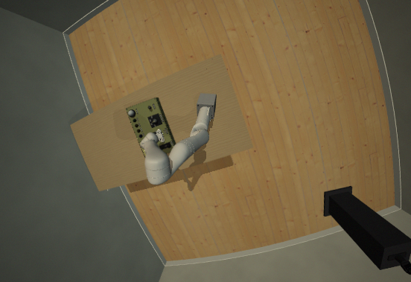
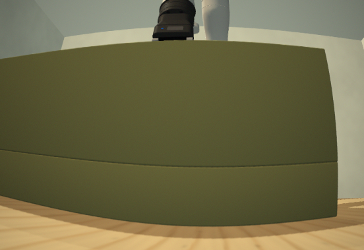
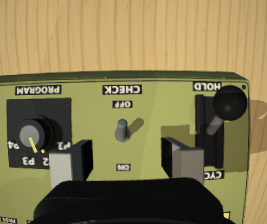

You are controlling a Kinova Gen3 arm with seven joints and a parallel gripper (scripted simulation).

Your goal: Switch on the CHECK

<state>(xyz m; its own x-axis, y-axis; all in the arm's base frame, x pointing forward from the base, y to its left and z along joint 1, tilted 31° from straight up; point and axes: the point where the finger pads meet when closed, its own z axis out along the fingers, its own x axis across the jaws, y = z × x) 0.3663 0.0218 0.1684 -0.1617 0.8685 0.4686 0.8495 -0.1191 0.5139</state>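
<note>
Now: the check toggle 14 cm below my hand and 5 cm ahead of it. The rest, counted from my hand: black ball lever 13 cm below, 12 cm to the left, 1 cm ahead; mode push button 23 cm to the right, 14 cm below, 9 cm ahead; olive console 16 cm below, 9 cm ahead, 5 cm to the right.
</note>
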